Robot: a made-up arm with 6 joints. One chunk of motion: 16 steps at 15 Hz.
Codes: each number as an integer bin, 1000 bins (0 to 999) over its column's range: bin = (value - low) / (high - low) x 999, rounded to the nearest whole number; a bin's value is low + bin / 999 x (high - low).
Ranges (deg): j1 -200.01..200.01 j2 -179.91..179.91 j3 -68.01..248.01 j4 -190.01..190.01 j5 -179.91..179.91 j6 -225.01..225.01
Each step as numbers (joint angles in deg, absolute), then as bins.
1 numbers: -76.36 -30.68 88.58 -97.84 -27.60 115.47
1 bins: 309 414 495 242 423 756
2 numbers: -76.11 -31.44 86.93 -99.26 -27.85 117.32
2 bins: 309 412 490 239 422 760
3 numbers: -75.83 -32.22 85.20 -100.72 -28.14 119.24
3 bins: 310 410 484 235 421 764
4 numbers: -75.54 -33.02 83.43 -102.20 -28.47 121.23
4 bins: 311 408 479 231 420 769
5 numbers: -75.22 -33.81 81.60 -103.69 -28.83 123.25
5 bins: 312 406 473 227 419 773
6 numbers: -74.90 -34.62 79.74 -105.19 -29.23 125.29
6 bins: 312 403 467 223 418 778
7 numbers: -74.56 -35.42 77.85 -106.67 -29.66 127.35
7 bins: 313 401 461 219 417 782
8 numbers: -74.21 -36.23 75.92 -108.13 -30.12 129.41
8 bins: 314 399 455 215 416 787
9 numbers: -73.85 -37.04 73.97 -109.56 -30.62 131.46
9 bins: 315 397 449 211 414 791
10 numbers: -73.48 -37.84 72.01 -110.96 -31.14 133.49
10 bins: 316 394 443 208 413 796
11 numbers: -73.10 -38.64 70.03 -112.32 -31.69 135.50
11 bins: 317 392 436 204 412 800
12 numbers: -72.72 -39.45 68.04 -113.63 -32.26 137.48
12 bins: 318 390 430 201 410 805
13 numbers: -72.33 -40.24 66.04 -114.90 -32.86 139.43
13 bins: 319 388 424 197 408 809
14 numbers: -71.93 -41.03 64.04 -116.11 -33.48 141.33
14 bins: 320 386 417 194 407 813
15 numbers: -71.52 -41.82 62.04 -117.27 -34.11 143.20
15 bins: 321 383 411 191 405 817
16 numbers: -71.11 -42.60 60.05 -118.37 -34.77 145.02
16 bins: 322 381 405 188 403 821
